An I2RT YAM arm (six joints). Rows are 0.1 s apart.
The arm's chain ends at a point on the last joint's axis. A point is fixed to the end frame.
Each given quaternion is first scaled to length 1.
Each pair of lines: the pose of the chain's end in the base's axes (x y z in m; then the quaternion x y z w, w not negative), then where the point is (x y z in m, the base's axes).
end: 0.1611 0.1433 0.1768 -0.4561 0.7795 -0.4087 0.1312
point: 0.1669 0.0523 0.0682
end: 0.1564 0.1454 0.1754 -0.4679 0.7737 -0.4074 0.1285
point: 0.1627 0.0537 0.0675
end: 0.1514 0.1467 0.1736 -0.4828 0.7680 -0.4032 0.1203
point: 0.1569 0.0541 0.0664
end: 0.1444 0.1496 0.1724 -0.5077 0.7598 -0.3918 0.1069
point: 0.1481 0.0563 0.0657
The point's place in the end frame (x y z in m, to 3 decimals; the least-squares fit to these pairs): 0.053 0.056 0.119
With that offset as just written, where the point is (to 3 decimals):
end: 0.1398 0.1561 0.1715 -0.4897 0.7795 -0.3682 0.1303
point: 0.144 0.071 0.058
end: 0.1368 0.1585 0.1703 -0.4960 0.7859 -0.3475 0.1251
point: 0.137 0.077 0.054
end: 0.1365 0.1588 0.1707 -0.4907 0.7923 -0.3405 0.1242
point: 0.135 0.079 0.053
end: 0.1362 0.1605 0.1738 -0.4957 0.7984 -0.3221 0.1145
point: 0.130 0.084 0.055
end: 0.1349 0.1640 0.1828 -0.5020 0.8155 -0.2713 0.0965
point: 0.118 0.096 0.059
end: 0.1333 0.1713 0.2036 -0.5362 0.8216 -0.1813 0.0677
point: 0.100 0.117 0.077
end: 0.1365 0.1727 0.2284 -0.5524 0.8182 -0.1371 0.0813
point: 0.101 0.127 0.099
